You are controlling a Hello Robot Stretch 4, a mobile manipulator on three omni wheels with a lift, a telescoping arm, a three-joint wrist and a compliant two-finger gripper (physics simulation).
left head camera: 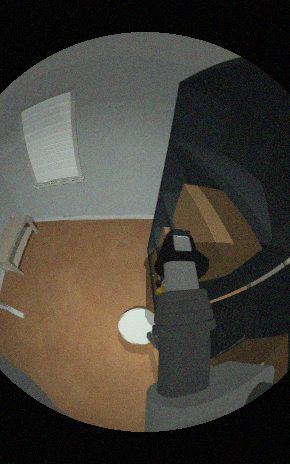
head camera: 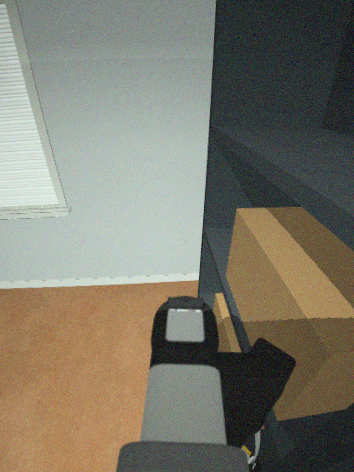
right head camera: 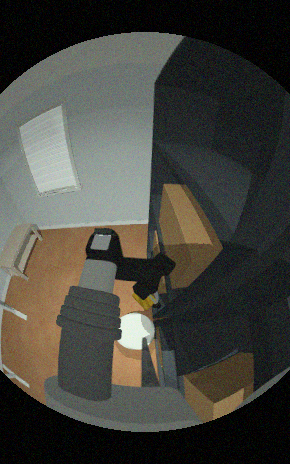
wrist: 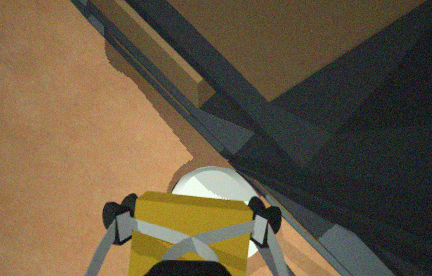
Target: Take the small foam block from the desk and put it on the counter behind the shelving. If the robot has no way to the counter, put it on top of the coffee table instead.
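Frame: origin at the robot's base, x ahead, y left, z up, level; centimetres.
Where they show: gripper, fingertip midpoint: [right head camera: 146, 297] [wrist: 193, 211]; robot's base, link origin: [left head camera: 137, 325] [right head camera: 134, 330].
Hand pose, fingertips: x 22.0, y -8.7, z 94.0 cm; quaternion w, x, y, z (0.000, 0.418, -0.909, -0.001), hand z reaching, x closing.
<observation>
Each offset is from my fingertips to the top centre of the thing. "pt": to the spot under its first point.
My gripper [wrist: 193, 211] is shut on the yellow foam block @(dz +4.7, dx -1.1, dy +1.1 cm) [wrist: 192, 214] [right head camera: 144, 300] [left head camera: 160, 289], with one fingertip pressed on each side of it. The block hangs level above my round white base, close beside the shelving's front edge. In the head camera view a small yellow bit of the block [head camera: 246, 451] shows below the black wrist. The dark shelving [head camera: 295, 162] [left head camera: 200, 107] [right head camera: 182, 115] [wrist: 235, 77] stands very near on the right. The counter behind it does not show. A low pale table [left head camera: 16, 243] [right head camera: 17, 248] stands far off at the left.
A large cardboard box @(dz +29.2, dx +27.4, dy -23.2 cm) [head camera: 285, 270] [left head camera: 200, 212] [right head camera: 182, 215] sits in the shelving beside my arm. Another box @(pt dz +19.0, dx -37.5, dy -22.7 cm) [right head camera: 217, 382] is low at the right. White legs [left head camera: 11, 309] [right head camera: 14, 311] stand at the left edge. The wall with a window [head camera: 25, 130] is ahead.
</observation>
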